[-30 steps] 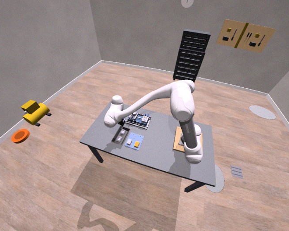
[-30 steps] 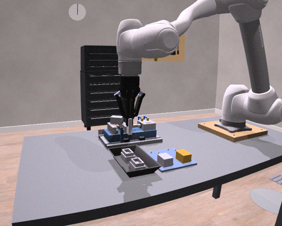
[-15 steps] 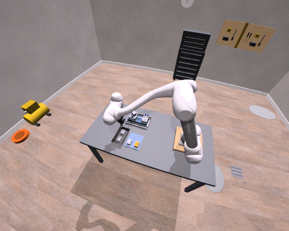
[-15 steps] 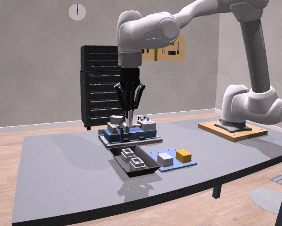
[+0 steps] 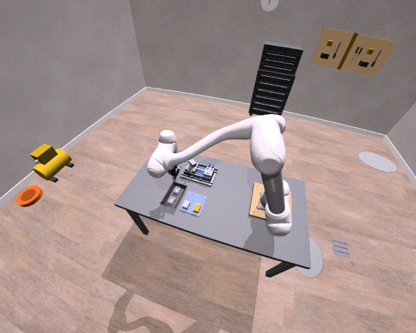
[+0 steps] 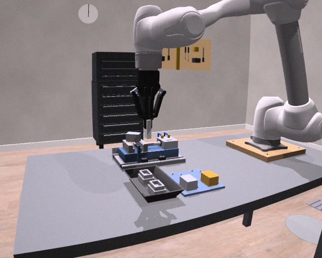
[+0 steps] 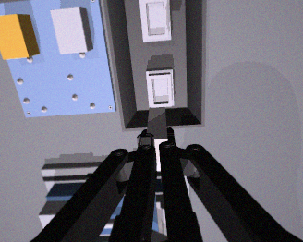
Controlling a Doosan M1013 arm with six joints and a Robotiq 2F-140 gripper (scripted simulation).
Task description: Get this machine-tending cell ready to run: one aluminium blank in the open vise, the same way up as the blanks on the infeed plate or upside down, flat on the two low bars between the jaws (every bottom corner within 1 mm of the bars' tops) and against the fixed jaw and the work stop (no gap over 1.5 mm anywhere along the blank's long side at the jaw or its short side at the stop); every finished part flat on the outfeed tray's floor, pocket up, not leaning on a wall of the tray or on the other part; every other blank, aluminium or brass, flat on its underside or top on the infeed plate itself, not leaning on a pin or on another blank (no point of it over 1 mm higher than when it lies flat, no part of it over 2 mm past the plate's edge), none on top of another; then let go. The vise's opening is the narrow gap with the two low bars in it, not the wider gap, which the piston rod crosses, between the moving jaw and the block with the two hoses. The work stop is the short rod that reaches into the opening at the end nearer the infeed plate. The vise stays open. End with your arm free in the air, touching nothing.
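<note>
Now: hand 250 mm to the left of the fixed jaw, 140 mm above it and 20 mm short of it. From my hand the other things lie so: dark work stop rod: 210 mm to the right, 120 mm below, 10 mm behind; infeed plate: 210 mm below, 170 mm behind, 30 mm to the left; moving jaw: 260 mm to the right, 140 mm below, 50 mm behind.
</note>
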